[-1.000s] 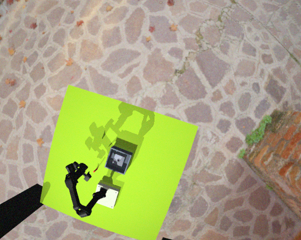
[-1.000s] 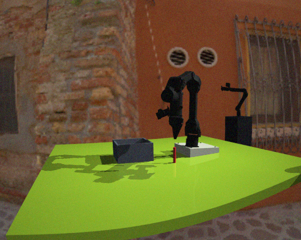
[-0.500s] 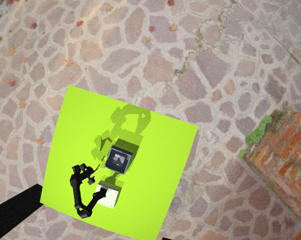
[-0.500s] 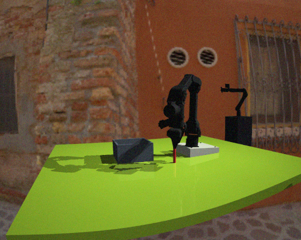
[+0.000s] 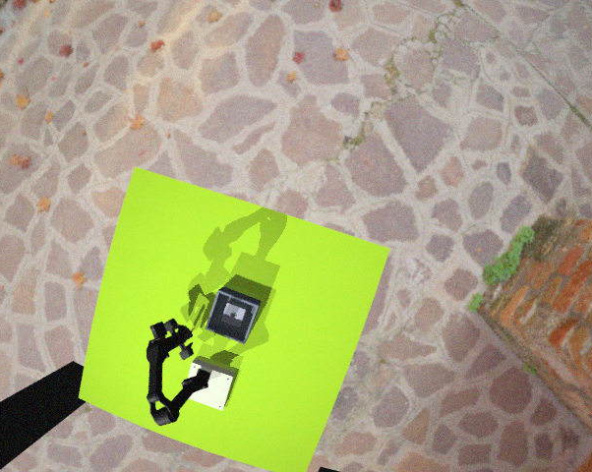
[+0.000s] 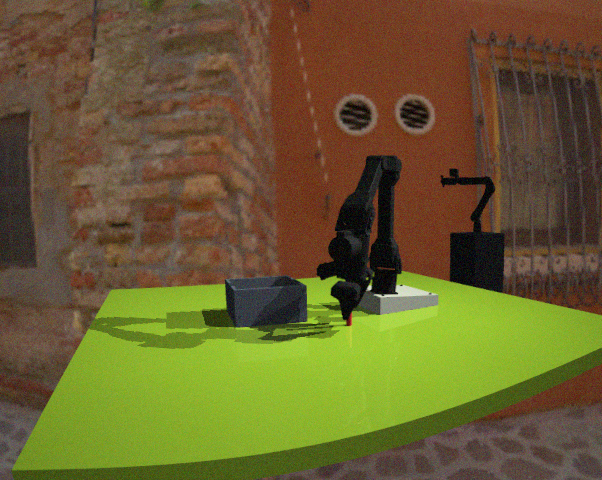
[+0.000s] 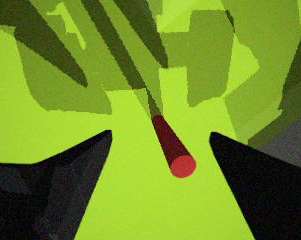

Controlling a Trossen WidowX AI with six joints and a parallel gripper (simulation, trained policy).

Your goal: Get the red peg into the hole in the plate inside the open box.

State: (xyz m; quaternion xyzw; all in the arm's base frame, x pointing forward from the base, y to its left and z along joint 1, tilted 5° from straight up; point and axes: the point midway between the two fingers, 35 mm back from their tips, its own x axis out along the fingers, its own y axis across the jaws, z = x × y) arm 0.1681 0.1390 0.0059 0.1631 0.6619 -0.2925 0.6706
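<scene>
Now: the red peg 10 mm above my gripper tip. Round my gripper tip: grey plate: 180 mm to the right, 180 mm ahead, 10 mm above; dark grey box: 180 mm to the right, 180 mm ahead, 10 mm below.
</scene>
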